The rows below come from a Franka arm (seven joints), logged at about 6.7 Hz.
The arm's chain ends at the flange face. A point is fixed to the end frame.
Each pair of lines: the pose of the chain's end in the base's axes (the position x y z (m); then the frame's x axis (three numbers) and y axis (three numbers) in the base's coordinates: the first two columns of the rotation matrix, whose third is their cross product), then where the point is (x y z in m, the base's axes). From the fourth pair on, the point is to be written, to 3 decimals.
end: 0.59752, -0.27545, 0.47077, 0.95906, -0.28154, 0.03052, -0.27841, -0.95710, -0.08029
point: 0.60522 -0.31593 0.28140
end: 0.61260, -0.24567, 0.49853, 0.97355, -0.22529, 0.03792, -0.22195, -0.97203, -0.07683
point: 0.62385 -0.28658 0.30943
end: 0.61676, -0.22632, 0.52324, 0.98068, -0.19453, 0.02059, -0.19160, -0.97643, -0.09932
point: 0.62693 -0.26202 0.33302
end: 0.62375, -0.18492, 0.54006, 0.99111, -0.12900, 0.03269, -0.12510, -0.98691, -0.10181
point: 0.639 -0.220 0.350
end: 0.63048, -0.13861, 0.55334, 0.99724, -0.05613, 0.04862, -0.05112, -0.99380, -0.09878
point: 0.651 -0.173 0.364
